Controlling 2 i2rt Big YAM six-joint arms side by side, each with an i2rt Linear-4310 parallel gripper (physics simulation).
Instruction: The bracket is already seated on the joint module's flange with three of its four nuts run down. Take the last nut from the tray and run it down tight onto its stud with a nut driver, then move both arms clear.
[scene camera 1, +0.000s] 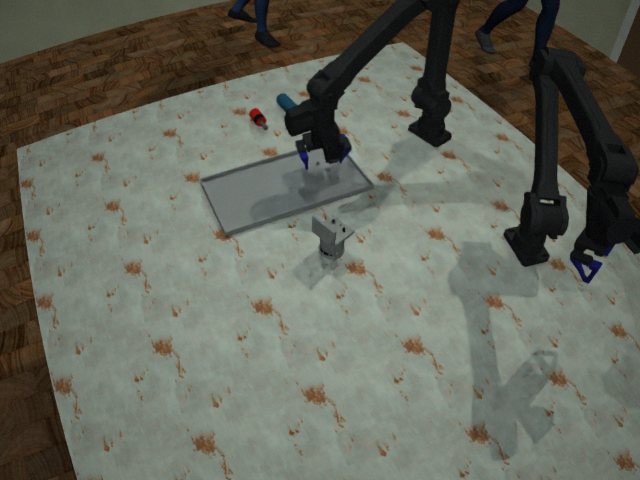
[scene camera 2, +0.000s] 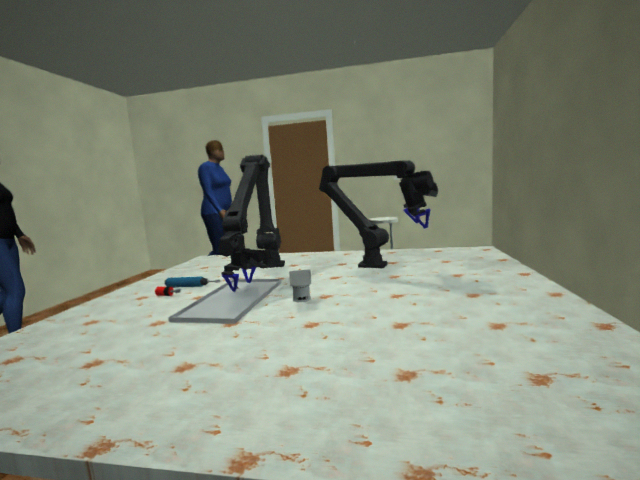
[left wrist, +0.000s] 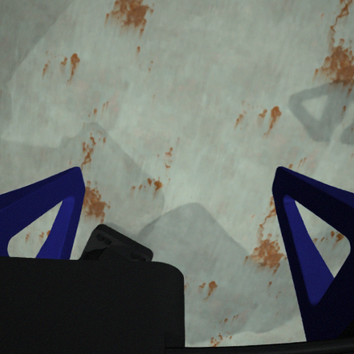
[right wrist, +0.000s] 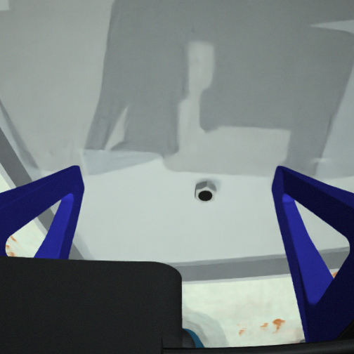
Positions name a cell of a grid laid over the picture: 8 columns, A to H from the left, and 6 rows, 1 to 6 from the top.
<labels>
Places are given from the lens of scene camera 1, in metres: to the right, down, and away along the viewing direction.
my left gripper (scene camera 1: H4): 0.59, 0.06, 0.98
grey bracket (scene camera 1: E3): 0.03, -0.01, 1.13
</labels>
